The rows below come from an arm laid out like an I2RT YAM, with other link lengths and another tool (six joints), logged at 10 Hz.
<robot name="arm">
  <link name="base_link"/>
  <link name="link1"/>
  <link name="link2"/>
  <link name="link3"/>
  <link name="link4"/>
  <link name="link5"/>
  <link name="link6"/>
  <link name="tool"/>
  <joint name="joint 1" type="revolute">
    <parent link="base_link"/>
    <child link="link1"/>
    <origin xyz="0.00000 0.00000 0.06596" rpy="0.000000 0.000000 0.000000"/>
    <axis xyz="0 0 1"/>
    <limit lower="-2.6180" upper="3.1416"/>
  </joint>
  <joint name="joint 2" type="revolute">
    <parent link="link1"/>
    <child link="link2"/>
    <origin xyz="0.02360 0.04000 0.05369" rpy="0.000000 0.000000 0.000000"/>
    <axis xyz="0 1 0"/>
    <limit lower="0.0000" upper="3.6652"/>
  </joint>
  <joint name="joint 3" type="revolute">
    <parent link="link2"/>
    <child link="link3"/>
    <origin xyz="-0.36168 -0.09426 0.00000" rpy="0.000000 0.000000 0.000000"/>
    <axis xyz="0 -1 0"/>
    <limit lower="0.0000" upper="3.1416"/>
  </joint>
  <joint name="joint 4" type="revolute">
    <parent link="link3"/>
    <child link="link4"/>
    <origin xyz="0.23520 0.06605 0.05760" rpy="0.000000 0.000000 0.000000"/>
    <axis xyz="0 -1 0"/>
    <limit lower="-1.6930" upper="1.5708"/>
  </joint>
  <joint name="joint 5" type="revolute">
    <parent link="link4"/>
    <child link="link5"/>
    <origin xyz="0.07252 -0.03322 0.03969" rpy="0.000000 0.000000 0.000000"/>
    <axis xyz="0 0 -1"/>
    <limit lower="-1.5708" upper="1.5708"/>
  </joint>
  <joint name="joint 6" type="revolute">
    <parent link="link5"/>
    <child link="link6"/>
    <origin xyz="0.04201 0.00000 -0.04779" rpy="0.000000 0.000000 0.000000"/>
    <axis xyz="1 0 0"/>
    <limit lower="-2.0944" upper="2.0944"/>
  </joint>
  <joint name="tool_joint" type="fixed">
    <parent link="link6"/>
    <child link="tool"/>
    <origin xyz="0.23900 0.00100 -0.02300" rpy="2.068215 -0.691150 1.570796"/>
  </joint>
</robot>
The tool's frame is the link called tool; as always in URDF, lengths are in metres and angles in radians.
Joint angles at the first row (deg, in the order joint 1, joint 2, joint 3, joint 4, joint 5, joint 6):
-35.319 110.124 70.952 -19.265 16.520 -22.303
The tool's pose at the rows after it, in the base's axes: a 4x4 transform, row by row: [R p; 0 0 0 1], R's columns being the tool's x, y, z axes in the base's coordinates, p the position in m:
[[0.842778 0.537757 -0.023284 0.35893], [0.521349 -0.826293 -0.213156 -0.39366], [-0.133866 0.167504 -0.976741 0.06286], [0 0 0 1]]
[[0.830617 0.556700 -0.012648 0.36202], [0.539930 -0.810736 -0.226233 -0.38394], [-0.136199 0.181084 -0.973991 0.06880], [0 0 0 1]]
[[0.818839 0.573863 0.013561 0.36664], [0.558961 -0.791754 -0.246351 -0.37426], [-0.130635 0.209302 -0.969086 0.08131], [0 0 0 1]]
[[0.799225 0.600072 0.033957 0.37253], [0.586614 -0.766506 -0.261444 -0.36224], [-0.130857 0.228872 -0.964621 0.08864], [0 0 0 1]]
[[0.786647 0.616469 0.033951 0.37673], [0.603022 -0.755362 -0.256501 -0.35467], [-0.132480 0.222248 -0.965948 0.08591], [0 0 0 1]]
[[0.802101 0.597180 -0.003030 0.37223], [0.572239 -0.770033 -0.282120 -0.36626], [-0.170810 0.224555 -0.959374 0.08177], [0 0 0 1]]
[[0.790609 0.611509 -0.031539 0.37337], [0.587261 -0.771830 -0.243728 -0.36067], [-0.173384 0.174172 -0.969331 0.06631], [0 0 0 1]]
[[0.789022 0.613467 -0.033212 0.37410], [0.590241 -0.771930 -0.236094 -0.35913], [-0.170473 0.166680 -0.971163 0.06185], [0 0 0 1]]
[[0.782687 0.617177 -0.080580 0.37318], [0.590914 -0.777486 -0.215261 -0.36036], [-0.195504 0.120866 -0.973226 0.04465], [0 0 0 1]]
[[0.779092 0.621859 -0.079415 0.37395], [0.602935 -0.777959 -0.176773 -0.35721], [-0.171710 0.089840 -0.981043 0.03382], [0 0 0 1]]
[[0.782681 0.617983 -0.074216 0.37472], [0.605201 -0.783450 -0.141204 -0.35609], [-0.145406 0.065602 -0.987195 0.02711], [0 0 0 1]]
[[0.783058 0.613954 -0.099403 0.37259], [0.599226 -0.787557 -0.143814 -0.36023], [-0.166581 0.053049 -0.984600 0.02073], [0 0 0 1]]
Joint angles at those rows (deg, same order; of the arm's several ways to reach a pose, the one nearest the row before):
-33.680 108.705 68.883 -16.485 20.672 -24.013
-32.417 107.141 67.343 -15.706 20.975 -24.399
-31.097 104.797 65.744 -14.677 21.180 -24.810
-29.516 102.971 63.985 -13.424 21.251 -25.578
-28.631 102.970 63.613 -13.382 21.037 -25.751
-28.586 104.752 64.508 -13.371 23.909 -25.402
-28.615 106.683 65.907 -15.624 22.635 -25.249
-28.597 107.091 65.756 -15.436 22.298 -25.137
-28.607 110.064 67.657 -17.374 22.624 -25.070
-29.445 111.044 68.064 -17.895 20.303 -25.111
-30.366 111.850 68.967 -18.839 18.271 -24.743
-30.398 113.241 69.819 -19.391 19.215 -24.828

